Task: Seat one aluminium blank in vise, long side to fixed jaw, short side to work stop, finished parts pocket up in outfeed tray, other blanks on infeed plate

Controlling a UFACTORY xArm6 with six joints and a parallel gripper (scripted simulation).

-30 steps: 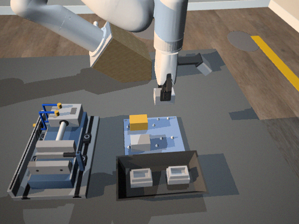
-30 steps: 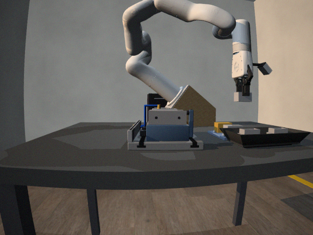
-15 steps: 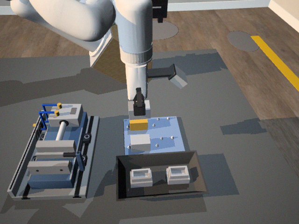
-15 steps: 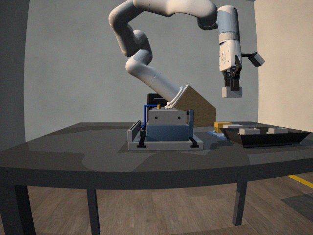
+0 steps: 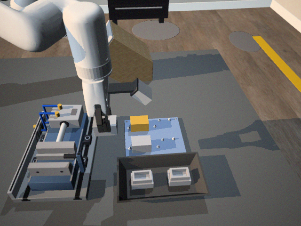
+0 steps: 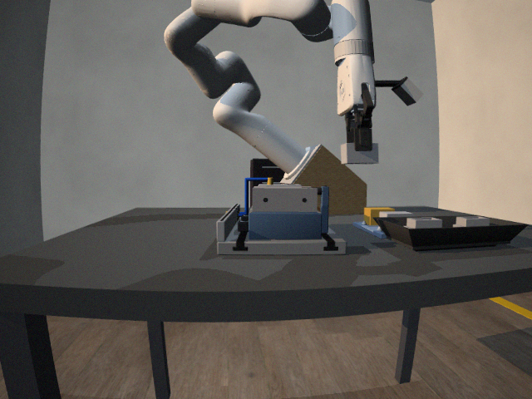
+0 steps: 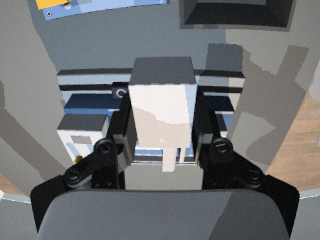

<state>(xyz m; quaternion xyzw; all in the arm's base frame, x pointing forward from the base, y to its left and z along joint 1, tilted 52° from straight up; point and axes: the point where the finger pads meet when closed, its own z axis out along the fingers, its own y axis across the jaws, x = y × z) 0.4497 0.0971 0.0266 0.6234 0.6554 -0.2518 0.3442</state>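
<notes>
Right now the fixed jaw is 14 cm to the right of my hand, 10 cm below it and 7 cm ahead of it. From my hand the other things lie so: cylinder block (13 cm to the right, 13 cm behind, 10 cm below); work stop rod (10 cm to the right, 9 cm below, 4 cm ahead); cylinder rod (14 cm to the right, 10 cm below, 5 cm behind).
</notes>
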